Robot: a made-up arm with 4 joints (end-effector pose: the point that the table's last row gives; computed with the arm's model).
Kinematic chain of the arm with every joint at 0, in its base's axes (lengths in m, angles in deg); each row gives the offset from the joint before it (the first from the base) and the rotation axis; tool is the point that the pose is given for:
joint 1: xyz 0 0 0.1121 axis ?
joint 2: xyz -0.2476 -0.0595 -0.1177 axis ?
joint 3: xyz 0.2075 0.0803 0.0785 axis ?
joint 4: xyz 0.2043 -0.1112 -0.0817 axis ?
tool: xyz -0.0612 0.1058 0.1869
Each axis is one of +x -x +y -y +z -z.
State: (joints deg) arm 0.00 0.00 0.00 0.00
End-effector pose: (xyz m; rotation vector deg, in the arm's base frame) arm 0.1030 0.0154 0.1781 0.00 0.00 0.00
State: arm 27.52 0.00 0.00 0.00
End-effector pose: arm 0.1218 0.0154 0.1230 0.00 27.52 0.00
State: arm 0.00 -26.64 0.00 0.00
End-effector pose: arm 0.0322 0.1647 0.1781 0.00 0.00 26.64
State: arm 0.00 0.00 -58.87 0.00
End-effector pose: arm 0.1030 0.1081 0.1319 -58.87 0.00 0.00
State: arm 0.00 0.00 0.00 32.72
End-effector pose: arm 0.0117 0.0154 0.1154 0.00 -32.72 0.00
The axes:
joint 1: +y
joint 2: -z
joint 3: +x
joint 4: -y

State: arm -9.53 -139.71 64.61 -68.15
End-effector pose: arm -0.6872 0.2755 -0.0285 -63.44 103.86 131.34
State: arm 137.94 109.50 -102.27 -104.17
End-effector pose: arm 0.3111 -0.6376 0.4190 72.99 2.24 45.37
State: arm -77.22 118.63 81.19 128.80
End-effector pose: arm 0.0559 -0.4816 -0.0133 -1.95 32.98 96.01
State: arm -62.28 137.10 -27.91 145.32
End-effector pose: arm -0.0087 -0.2644 -0.4966 -110.46 -66.16 -102.66
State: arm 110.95 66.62 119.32 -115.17
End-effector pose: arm -0.0477 -0.5471 -0.0346 112.83 88.60 -38.69
